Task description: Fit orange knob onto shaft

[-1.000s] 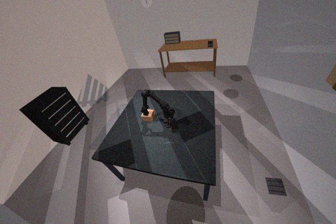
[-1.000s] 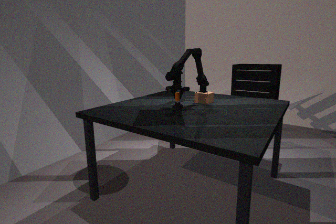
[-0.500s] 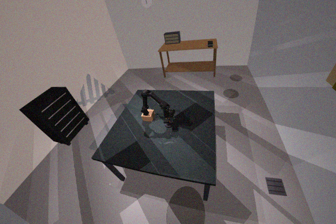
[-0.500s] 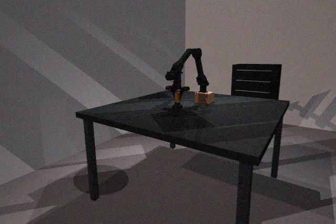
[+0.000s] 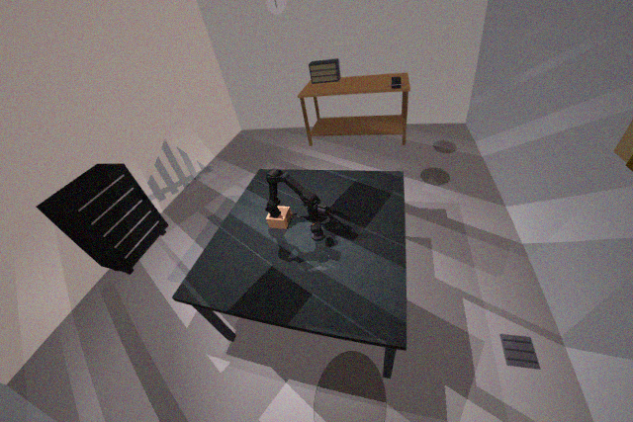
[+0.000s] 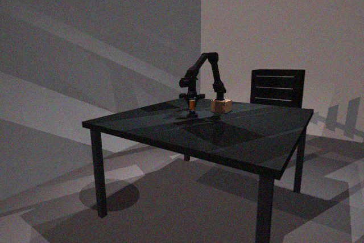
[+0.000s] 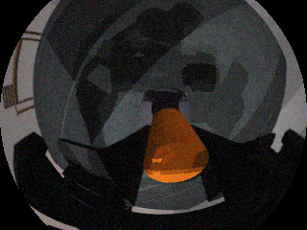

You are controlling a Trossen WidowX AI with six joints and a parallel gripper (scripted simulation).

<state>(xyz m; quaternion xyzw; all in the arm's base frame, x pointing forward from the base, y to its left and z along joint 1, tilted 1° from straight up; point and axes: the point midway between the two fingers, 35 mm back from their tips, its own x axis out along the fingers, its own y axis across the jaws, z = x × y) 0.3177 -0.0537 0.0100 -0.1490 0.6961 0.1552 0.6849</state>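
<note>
The orange knob lies 30 mm above my gripper tip. From my gripper tip the other things lie so: round pedestal 40 mm below.
</note>
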